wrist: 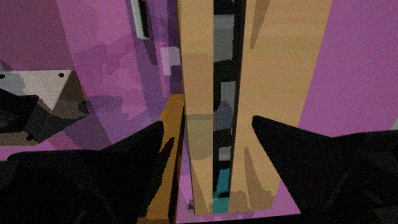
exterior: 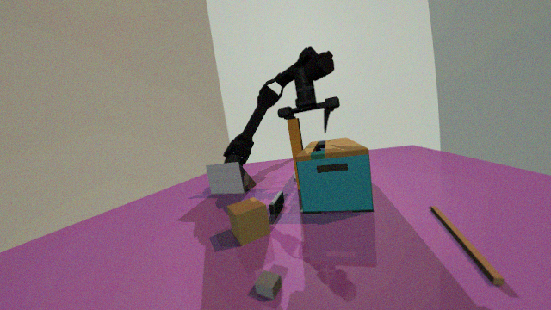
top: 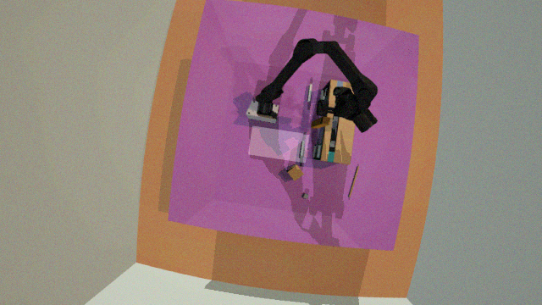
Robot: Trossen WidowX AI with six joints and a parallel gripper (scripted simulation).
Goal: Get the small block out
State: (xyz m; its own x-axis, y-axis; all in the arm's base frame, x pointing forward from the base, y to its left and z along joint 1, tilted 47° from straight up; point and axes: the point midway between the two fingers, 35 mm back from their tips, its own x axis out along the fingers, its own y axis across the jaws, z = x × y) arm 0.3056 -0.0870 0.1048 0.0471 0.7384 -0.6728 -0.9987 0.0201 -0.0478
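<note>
My gripper tip is 50 mm past the orange bar, 40 mm to the left of it and 50 mm above it. The rest, counted from my gripper tip: thin wooden stick: 220 mm ahead, 290 mm to the right, 160 mm below; then grey block: 30 mm behind, 400 mm to the right, 160 mm below.
</note>
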